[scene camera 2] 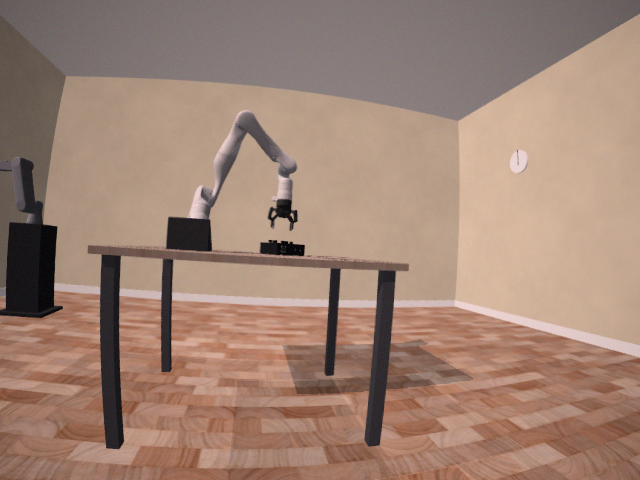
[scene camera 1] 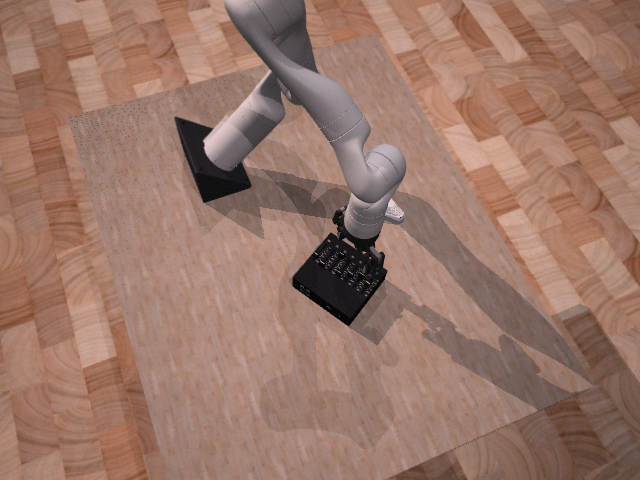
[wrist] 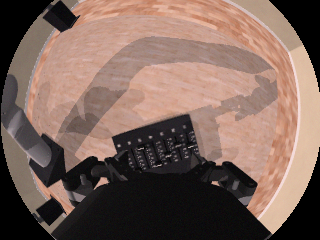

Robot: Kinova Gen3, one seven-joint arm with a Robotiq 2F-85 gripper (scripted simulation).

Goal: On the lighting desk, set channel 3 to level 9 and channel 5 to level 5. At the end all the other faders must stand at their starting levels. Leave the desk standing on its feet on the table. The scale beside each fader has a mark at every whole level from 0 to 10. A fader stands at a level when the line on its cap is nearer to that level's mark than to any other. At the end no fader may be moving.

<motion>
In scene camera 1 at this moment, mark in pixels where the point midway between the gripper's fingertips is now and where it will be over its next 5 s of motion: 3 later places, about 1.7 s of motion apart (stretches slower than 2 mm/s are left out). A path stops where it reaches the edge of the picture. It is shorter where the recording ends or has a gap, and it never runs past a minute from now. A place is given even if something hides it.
My gripper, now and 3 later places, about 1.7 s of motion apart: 354, 254; 357, 260; 356, 264; 354, 268
</motion>
